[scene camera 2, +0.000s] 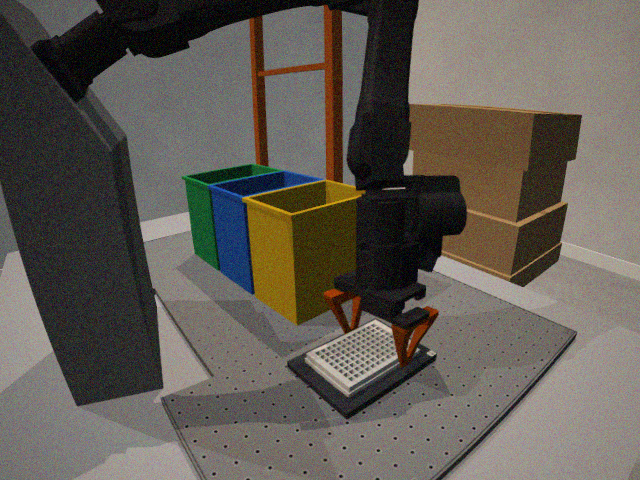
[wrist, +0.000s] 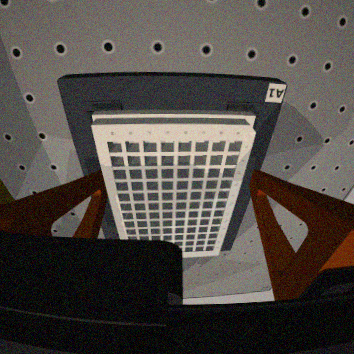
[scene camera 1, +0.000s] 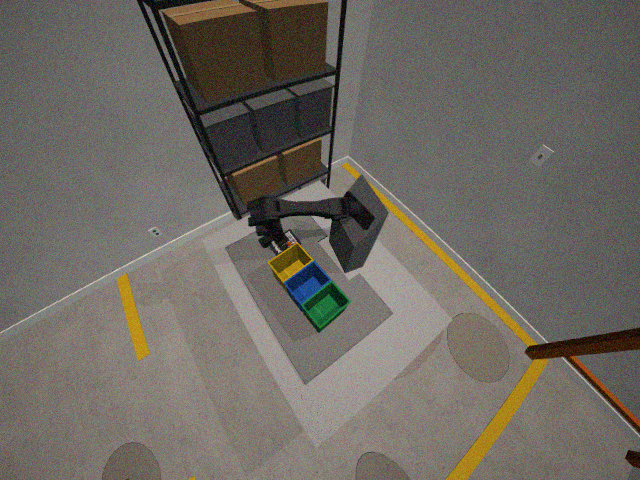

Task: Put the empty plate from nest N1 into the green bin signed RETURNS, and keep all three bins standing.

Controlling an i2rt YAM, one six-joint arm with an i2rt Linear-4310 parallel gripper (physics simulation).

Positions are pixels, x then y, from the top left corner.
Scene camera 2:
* my gripper: 376, 350
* green bin: 200, 205
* blue bin: 230, 214
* yellow bin: 301, 237
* white plate: 352, 362
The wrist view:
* my gripper: 178, 177
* dark nest: 140, 89
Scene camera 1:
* green bin: 323, 307
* blue bin: 301, 286
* yellow bin: 286, 264
